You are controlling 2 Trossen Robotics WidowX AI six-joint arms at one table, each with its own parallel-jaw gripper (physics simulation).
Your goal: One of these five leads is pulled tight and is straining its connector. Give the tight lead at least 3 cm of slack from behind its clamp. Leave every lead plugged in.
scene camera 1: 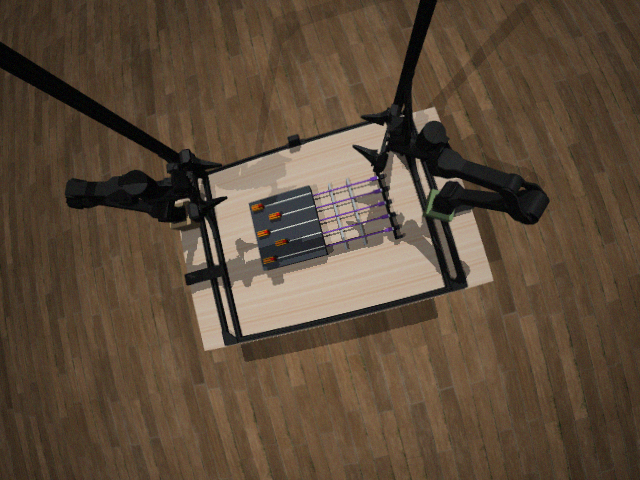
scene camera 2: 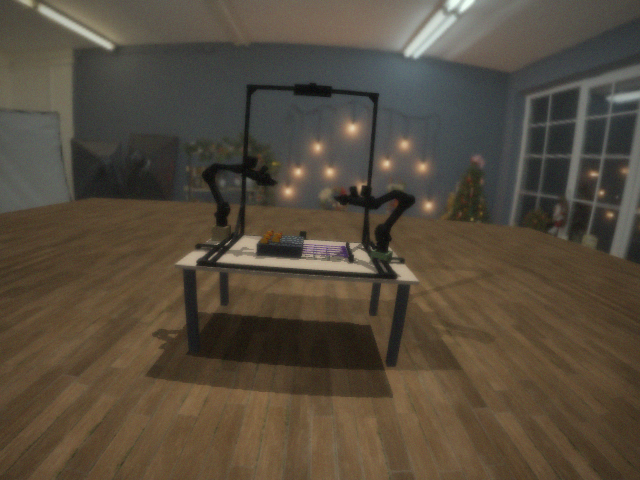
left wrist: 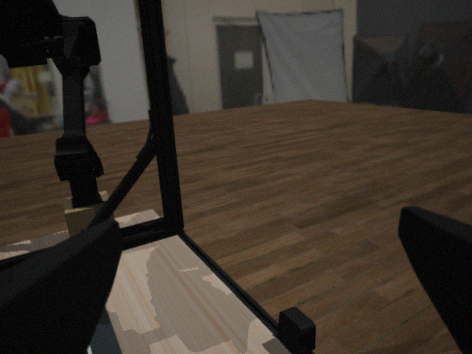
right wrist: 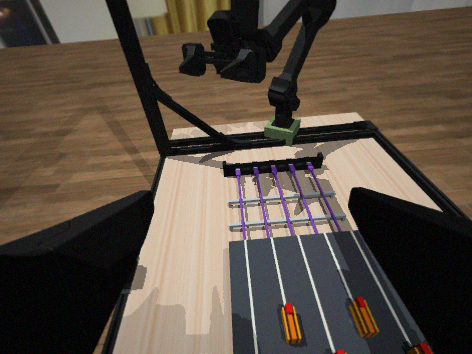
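Seen in the pictures: left gripper, fingertip midpoint: (scene camera 1: 356, 130) (scene camera 2: 337, 196) (left wrist: 259, 226) (right wrist: 199, 72); right gripper, fingertip midpoint: (scene camera 1: 224, 180) (scene camera 2: 276, 184) (left wrist: 25, 67) (right wrist: 251, 198); left arm's base at its link origin: (scene camera 1: 442, 204) (scene camera 2: 382, 251) (right wrist: 282, 122); right arm's base at its link origin: (scene camera 1: 178, 214) (scene camera 2: 221, 225) (left wrist: 86, 201).
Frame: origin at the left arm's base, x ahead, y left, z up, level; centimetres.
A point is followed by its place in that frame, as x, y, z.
Observation:
Five purple leads (scene camera 1: 356, 208) @[30.5, 9.5, -3.6] (right wrist: 287, 210) @[35.1, 13.0, -2.9] run side by side from a black connector bar (scene camera 1: 397, 227) @[13.6, 12.4, -2.5] (right wrist: 272, 166) @[21.2, 4.2, -2.5] over two grey rails to the dark block (scene camera 1: 289, 227) @[53.1, 23.7, 0.9] (right wrist: 270, 265) @[51.7, 15.1, 0.9] (scene camera 2: 279, 248), where white lines continue to orange clamps with red parts, such as one clamp (scene camera 1: 275, 215) @[59.0, 20.9, 3.1] (right wrist: 291, 324) @[59.8, 21.2, 3.3]. The purple plugs sit at the bar. I cannot tell which lead is tight. My left gripper (scene camera 1: 364, 135) @[35.3, -5.9, 27.3] (left wrist: 259, 226) @[35.3, -5.9, 27.3] is open, above the table near the bar's upper end in scene camera 1. My right gripper (scene camera 1: 223, 181) @[65.2, 18.3, 33.1] (right wrist: 251, 198) @[65.2, 18.3, 33.1] is open, above the table to the left of the block.
A black frame (scene camera 1: 341, 313) @[25.0, 50.3, -3.9] (scene camera 2: 299, 271) @[22.8, 51.3, -4.6] borders the table, with tall posts rising on both sides. A small black block (scene camera 1: 293, 141) @[62.5, -10.9, -1.0] (left wrist: 297, 329) @[61.0, -11.8, -0.6] sits on its far rail. The left arm stands on a green base (scene camera 1: 439, 209) @[1.0, 2.4, 1.3] (right wrist: 281, 131) @[5.0, 1.2, -0.4]; the right arm's base (scene camera 2: 220, 232) @[96.1, 34.9, 0.2] is tan.

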